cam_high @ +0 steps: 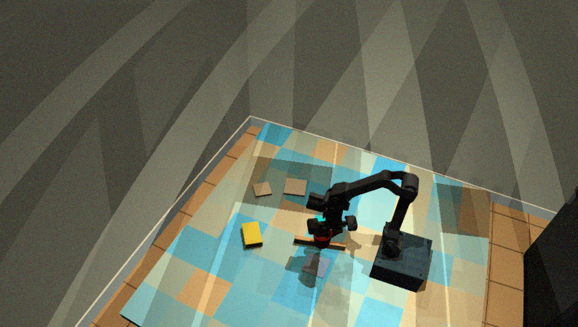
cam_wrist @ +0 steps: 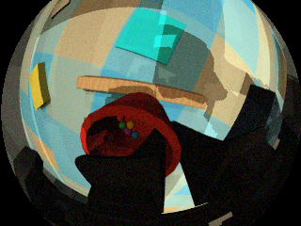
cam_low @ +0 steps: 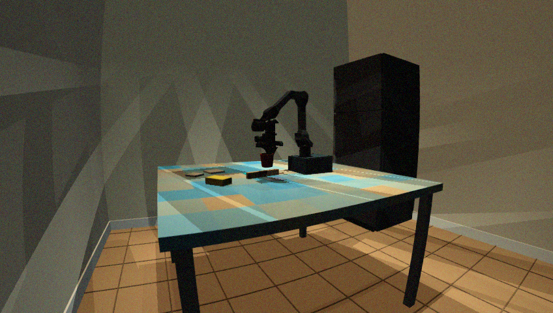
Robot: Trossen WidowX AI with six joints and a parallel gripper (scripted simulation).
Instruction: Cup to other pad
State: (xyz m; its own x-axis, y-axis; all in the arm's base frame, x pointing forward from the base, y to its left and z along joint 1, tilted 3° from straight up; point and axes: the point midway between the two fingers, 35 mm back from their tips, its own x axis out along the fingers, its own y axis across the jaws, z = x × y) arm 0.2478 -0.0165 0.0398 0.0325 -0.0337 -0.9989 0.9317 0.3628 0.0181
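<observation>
Now: the teal pad 12 cm to the right of my gripper tip, 10 cm below it and 4 cm ahead of it. The rest, counted from my gripper tip: pale lavender pad 10 cm below, 8 cm to the left, 3 cm ahead; wooden bar 9 cm below, 3 cm ahead, 2 cm to the right; red cup 3 cm ahead, 1 cm to the left.
</observation>
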